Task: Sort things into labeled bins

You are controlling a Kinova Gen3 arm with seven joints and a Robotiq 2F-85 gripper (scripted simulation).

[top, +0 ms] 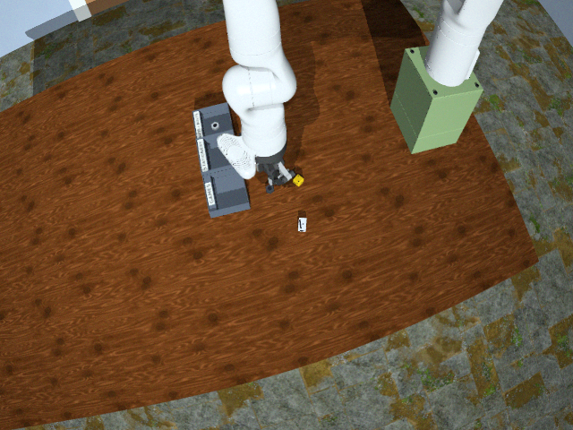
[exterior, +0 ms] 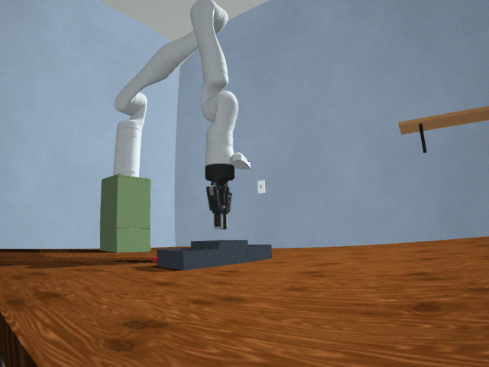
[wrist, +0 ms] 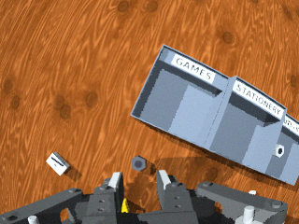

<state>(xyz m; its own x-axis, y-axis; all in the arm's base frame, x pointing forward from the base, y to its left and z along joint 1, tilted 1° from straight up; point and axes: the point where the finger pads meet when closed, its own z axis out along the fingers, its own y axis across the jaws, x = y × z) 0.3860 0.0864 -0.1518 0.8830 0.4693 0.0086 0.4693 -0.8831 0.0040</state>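
The dark nut is 90 mm below my hand. Round my hand: green marker: 130 mm to the right, 80 mm below, 30 mm behind; yellow die: 80 mm below, 60 mm behind; white domino: 90 mm to the left, 80 mm below, 50 mm behind.
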